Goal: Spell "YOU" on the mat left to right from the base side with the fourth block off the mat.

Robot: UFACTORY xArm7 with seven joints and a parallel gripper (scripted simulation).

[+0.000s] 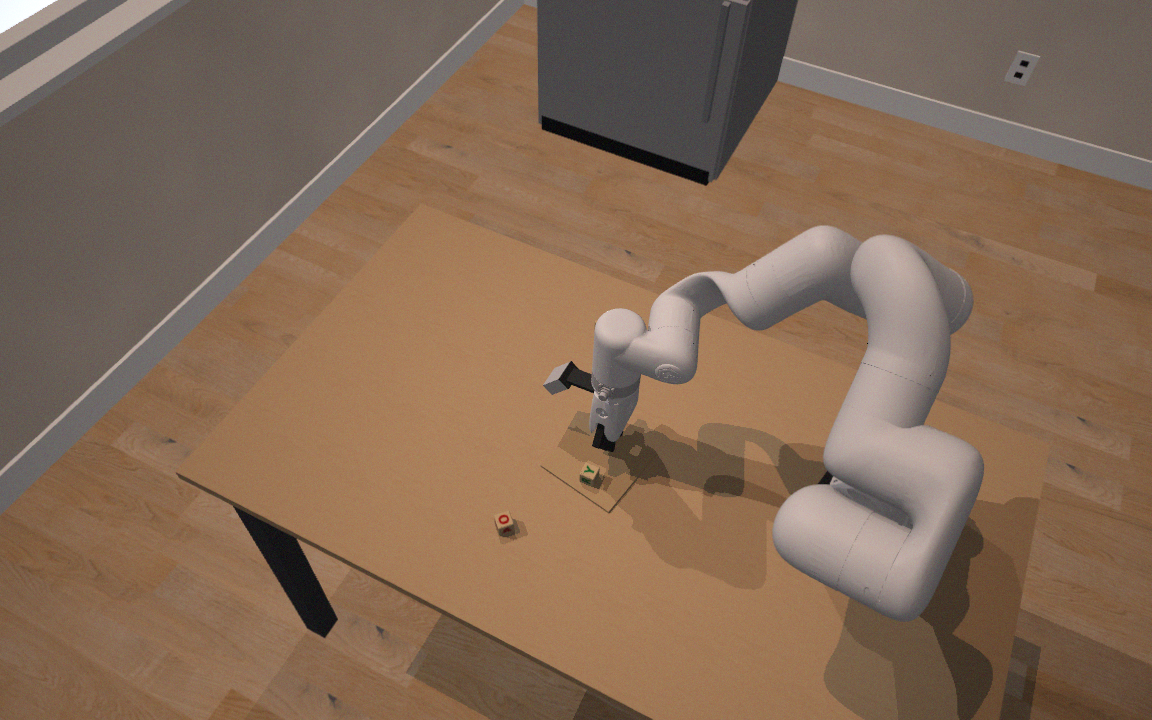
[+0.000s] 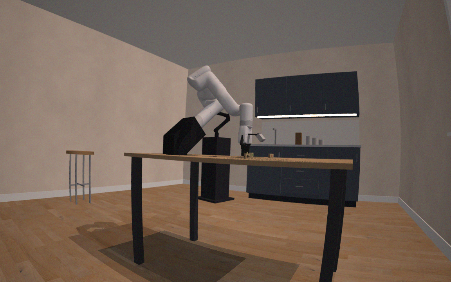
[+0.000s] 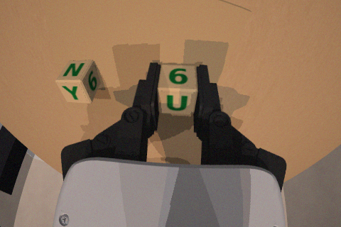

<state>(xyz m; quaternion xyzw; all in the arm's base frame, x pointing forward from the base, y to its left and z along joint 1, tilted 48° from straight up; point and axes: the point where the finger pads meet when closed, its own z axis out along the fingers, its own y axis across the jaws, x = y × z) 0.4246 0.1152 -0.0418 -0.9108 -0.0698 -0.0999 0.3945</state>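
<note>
Now: hand 1 cm above the U block. Round my hand: Y block: 2 cm behind, 8 cm to the left, 1 cm below; then mat: 1 cm behind, 4 cm to the left, 3 cm below; then O block: 4 cm ahead, 23 cm to the left, 2 cm below.
</note>
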